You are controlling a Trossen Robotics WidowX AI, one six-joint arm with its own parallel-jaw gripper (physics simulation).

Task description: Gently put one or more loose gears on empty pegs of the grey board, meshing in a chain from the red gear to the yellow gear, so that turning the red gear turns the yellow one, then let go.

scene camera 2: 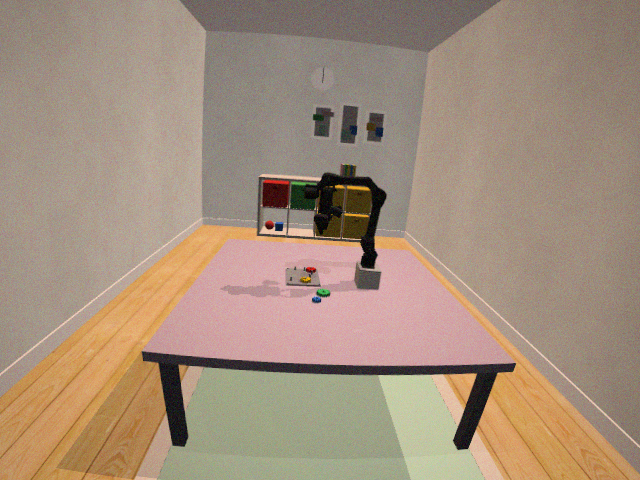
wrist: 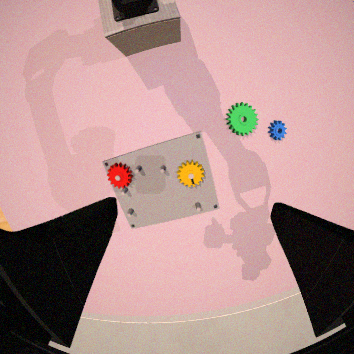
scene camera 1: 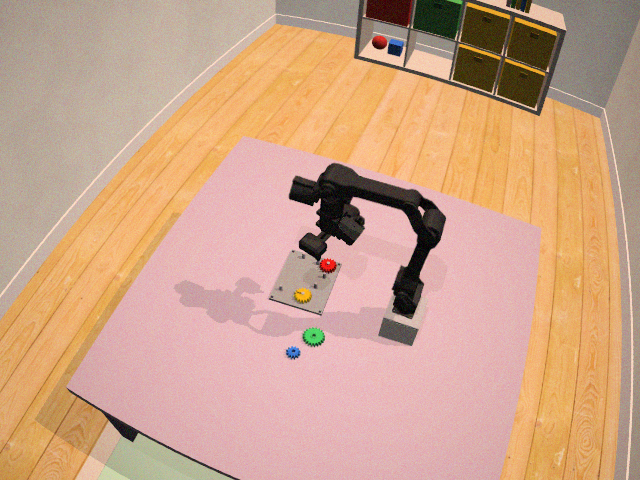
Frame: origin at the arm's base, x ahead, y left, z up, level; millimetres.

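Seen in the pictures: gripper, fingertip midpoint: [scene camera 2: 323, 232] [wrist: 198, 208] [scene camera 1: 328, 249]; arm's base, link origin: [scene camera 2: 367, 265] [wrist: 133, 0] [scene camera 1: 405, 306].
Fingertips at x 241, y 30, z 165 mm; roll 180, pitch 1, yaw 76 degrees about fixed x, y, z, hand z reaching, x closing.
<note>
Pixels of each thing's top centre, then the offset from my fingertips to it. "spot": a spot on its surface instead. Level surfaces: height alone.
- grey board, top centre: [wrist: 160, 190] [scene camera 1: 306, 276] [scene camera 2: 303, 272] 84 mm ahead, 67 mm right, 241 mm down
- red gear, top centre: [wrist: 117, 176] [scene camera 1: 328, 263] [scene camera 2: 311, 268] 43 mm ahead, 146 mm right, 246 mm down
- yellow gear, surface spot: [wrist: 191, 174] [scene camera 1: 303, 293] [scene camera 2: 306, 277] spot: 64 mm ahead, 2 mm right, 241 mm down
- large green gear, top centre: [wrist: 243, 118] [scene camera 1: 313, 335] [scene camera 2: 323, 291] 21 mm back, 115 mm left, 254 mm down
- small blue gear, top centre: [wrist: 279, 130] [scene camera 1: 293, 351] [scene camera 2: 316, 297] 11 mm ahead, 191 mm left, 254 mm down
- pink table, surface height: 271 mm down
The grey board [scene camera 1: 294, 276] [scene camera 2: 295, 283] [wrist: 170, 212] lies flat on the table with several bare upright pegs. The red gear [scene camera 1: 327, 265] [scene camera 2: 310, 269] [wrist: 120, 175] sits at one end of it, the yellow gear [scene camera 1: 302, 295] [scene camera 2: 305, 279] [wrist: 191, 174] at the other, apart from each other. The large green gear [scene camera 1: 313, 336] [scene camera 2: 323, 292] [wrist: 242, 119] and the small blue gear [scene camera 1: 293, 352] [scene camera 2: 316, 299] [wrist: 277, 130] lie flat on the table beside the board, apart. My gripper [wrist: 198, 208] is open and empty, high above the board; its fingertips partly overlap in the scene views.
The arm's grey base block [scene camera 1: 399, 329] [scene camera 2: 367, 276] [wrist: 150, 37] stands on the pink table [scene camera 1: 413, 413] [scene camera 2: 330, 330] [wrist: 310, 65], right of the board in the scene views. The arm's shadow falls across the table beside the board. A shelf unit [scene camera 1: 552, 72] [scene camera 2: 259, 206] stands beyond the table.
</note>
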